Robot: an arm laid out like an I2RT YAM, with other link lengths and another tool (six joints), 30 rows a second.
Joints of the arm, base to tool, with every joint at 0 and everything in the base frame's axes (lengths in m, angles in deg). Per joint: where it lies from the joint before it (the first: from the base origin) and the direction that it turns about. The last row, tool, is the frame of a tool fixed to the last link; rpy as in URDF.
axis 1: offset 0 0 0.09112 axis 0 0 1
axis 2: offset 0.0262 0.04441 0.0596 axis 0 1 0
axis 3: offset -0.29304 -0.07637 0 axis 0 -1 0
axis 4: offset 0.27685 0.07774 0.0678 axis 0 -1 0
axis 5: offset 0.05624 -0.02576 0.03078 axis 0 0 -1
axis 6: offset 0.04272 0 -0.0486 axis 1 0 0
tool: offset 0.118 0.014 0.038 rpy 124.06 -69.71 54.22
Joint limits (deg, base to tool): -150..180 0..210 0..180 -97..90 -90..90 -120..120
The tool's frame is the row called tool.
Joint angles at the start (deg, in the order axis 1, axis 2, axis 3, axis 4, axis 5, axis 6): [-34.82, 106.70, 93.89, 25.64, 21.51, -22.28]
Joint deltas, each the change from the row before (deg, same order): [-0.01, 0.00, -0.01, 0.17, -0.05, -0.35]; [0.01, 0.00, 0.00, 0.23, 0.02, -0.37]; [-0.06, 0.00, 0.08, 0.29, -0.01, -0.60]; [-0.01, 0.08, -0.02, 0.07, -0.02, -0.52]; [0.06, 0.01, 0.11, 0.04, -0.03, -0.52]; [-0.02, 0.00, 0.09, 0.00, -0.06, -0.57]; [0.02, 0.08, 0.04, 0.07, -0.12, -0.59]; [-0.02, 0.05, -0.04, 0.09, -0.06, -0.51]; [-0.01, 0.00, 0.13, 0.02, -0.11, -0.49]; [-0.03, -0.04, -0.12, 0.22, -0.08, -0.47]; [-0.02, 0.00, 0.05, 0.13, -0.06, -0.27]
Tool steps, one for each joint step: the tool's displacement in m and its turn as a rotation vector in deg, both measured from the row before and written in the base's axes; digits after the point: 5 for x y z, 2 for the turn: [0.00008, 0.00019, 0.00039, -0.29, 0.16, -0.03]; [0.00001, 0.00027, 0.00067, -0.33, 0.11, -0.09]; [-0.00037, -0.00013, 0.00148, -0.53, 0.19, -0.18]; [0.00060, -0.00018, -0.00095, -0.26, 0.45, -0.10]; [0.00061, 0.00075, 0.00077, -0.36, 0.31, -0.02]; [0.00020, 0.00013, 0.00053, -0.37, 0.40, -0.09]; [0.00096, 0.00033, -0.00046, -0.36, 0.47, 0.01]; [0.00046, -0.00009, -0.00075, -0.29, 0.42, -0.08]; [0.00026, 0.00033, 0.00098, -0.37, 0.29, -0.01]; [-0.00007, 0.00019, -0.00004, -0.35, 0.28, -0.06]; [-0.00003, 0.00012, 0.00078, -0.26, 0.08, -0.02]
